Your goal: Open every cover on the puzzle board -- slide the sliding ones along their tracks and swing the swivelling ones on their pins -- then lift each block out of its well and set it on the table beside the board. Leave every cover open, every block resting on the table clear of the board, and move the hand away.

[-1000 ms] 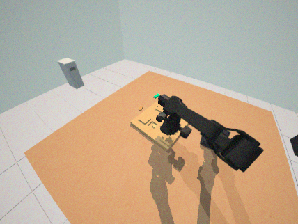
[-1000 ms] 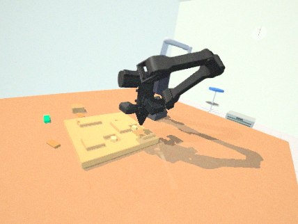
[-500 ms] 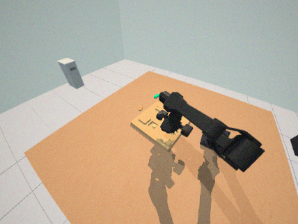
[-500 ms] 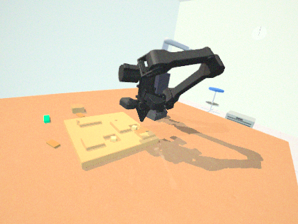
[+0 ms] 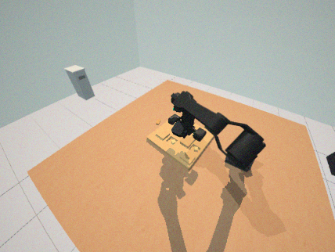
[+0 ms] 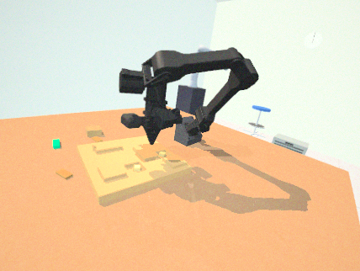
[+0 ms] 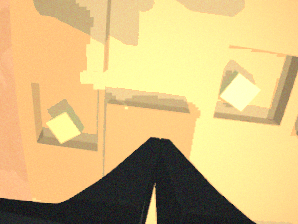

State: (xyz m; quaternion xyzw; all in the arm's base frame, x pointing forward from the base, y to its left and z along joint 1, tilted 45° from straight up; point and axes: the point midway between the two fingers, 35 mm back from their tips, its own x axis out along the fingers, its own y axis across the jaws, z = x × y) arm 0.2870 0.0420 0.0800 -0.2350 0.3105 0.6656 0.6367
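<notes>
The tan puzzle board lies 60 mm below my gripper tip, 50 mm to the right of it and 40 mm ahead of it.
</notes>
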